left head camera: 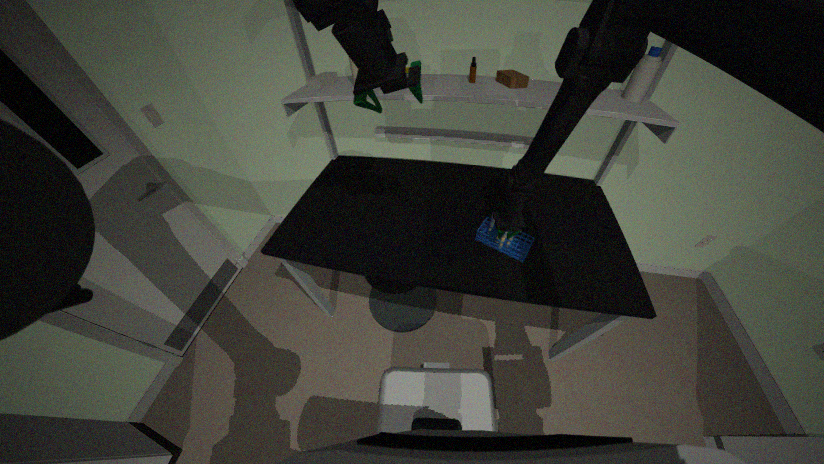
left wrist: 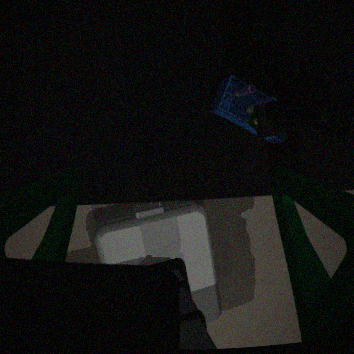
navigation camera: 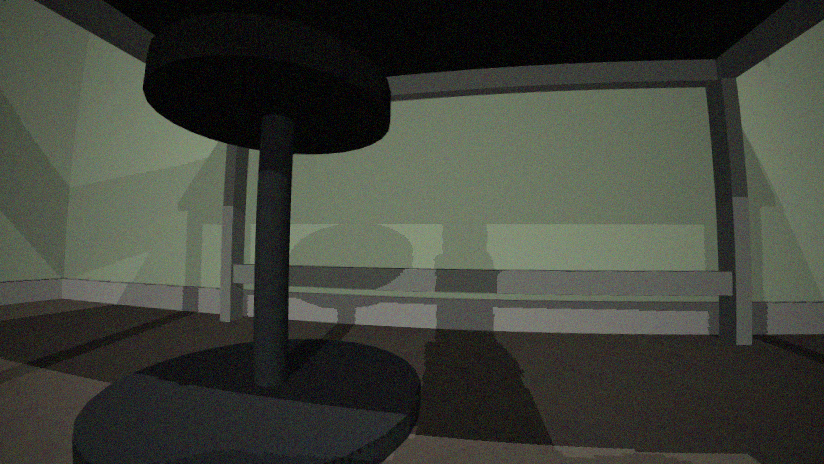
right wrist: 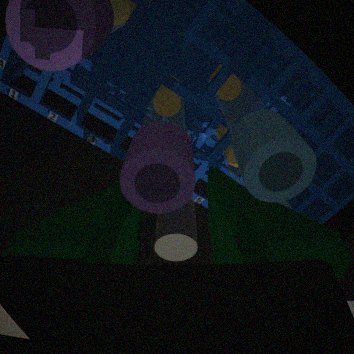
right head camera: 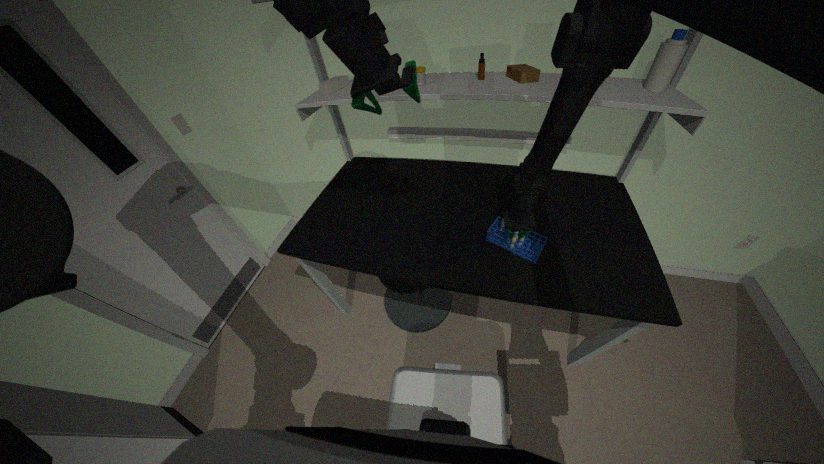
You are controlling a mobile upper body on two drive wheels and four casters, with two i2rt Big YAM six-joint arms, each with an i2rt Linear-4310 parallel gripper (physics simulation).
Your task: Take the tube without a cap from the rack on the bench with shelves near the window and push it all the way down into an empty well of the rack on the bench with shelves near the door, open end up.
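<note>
A blue rack stands on the black bench. In the right wrist view several tubes stand in it, two with purple caps and one with a grey-green cap. A clear tube without a coloured cap stands upright between my right fingers, its pale round end showing; its depth in the rack is hidden. My right gripper is slightly open, gripping nothing. My left gripper is wide open and empty, high above the bench.
A shelf above the bench holds a brown bottle, a brown box and a pale cylinder. A stool stands at the bench's front edge.
</note>
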